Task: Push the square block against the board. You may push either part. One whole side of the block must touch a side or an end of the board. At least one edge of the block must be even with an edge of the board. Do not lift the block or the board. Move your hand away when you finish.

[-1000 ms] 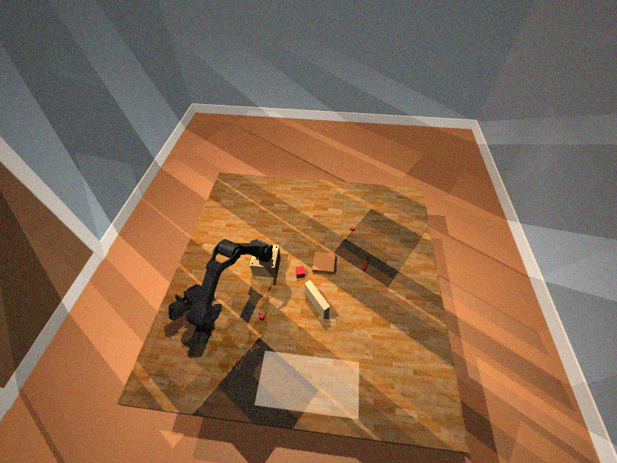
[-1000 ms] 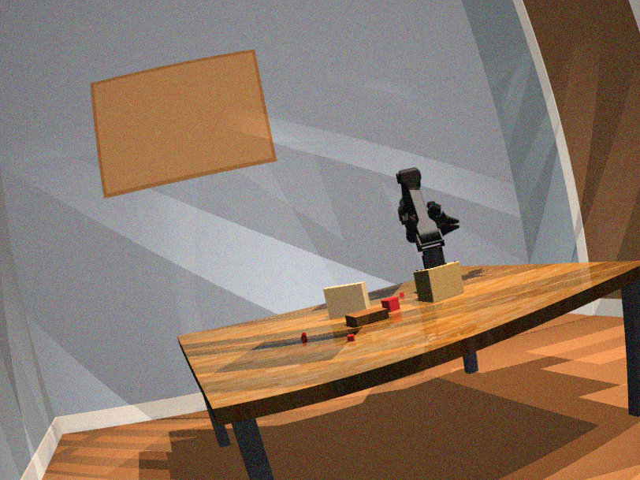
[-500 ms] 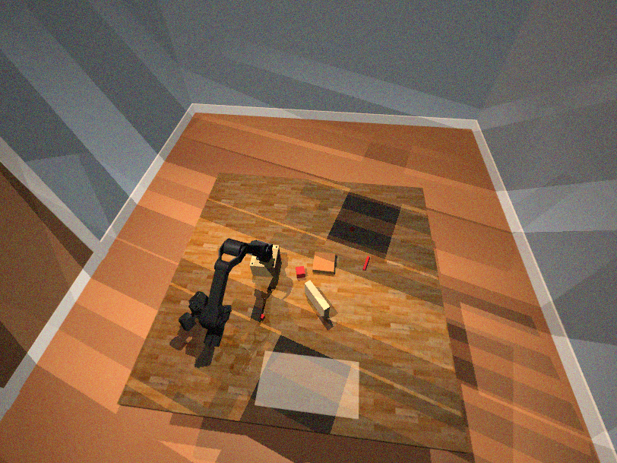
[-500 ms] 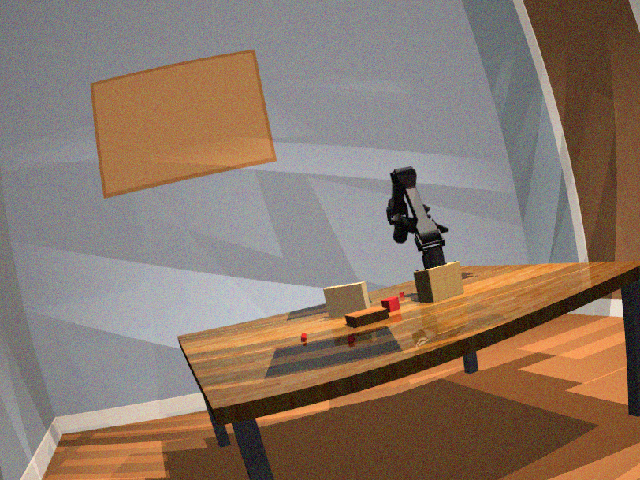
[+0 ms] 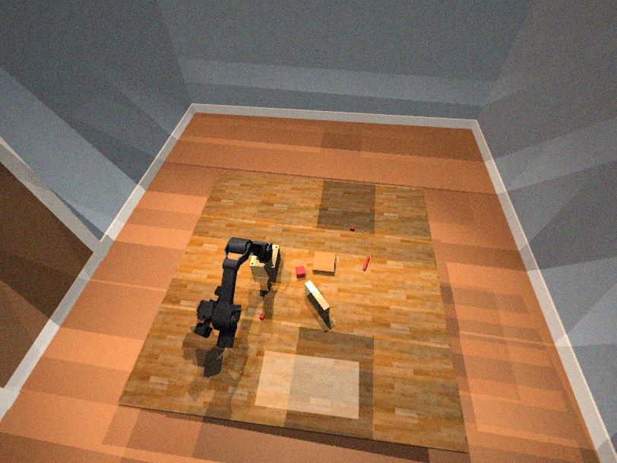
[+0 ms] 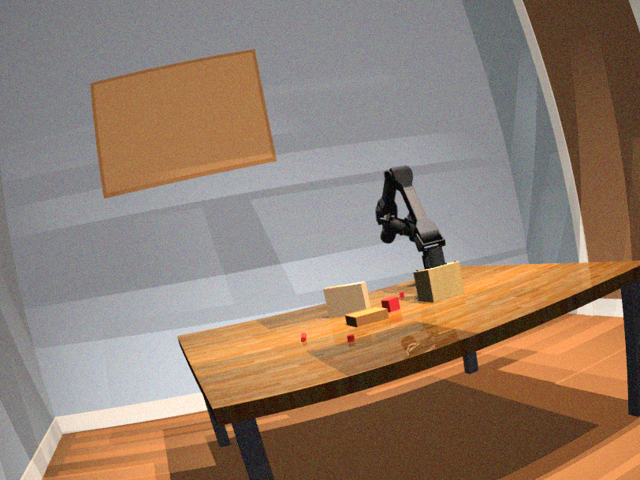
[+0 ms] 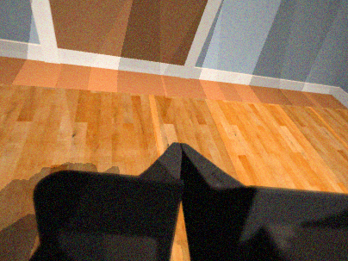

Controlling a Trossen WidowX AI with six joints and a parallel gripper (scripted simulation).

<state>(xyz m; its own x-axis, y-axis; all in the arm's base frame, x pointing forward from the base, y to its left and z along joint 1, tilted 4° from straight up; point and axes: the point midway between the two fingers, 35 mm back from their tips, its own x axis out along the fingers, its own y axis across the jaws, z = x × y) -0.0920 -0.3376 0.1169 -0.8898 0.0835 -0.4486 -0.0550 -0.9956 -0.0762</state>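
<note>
The pale flat block lies 42 cm ahead of my gripper tip, 23 cm to the left of it and 13 cm below it. Also, from my gripper tip: brown board: 44 cm to the left, 39 cm ahead, 17 cm below; red cube: 35 cm to the left, 30 cm ahead, 16 cm below; red stick: 60 cm ahead, 51 cm to the left, 17 cm below.
</note>
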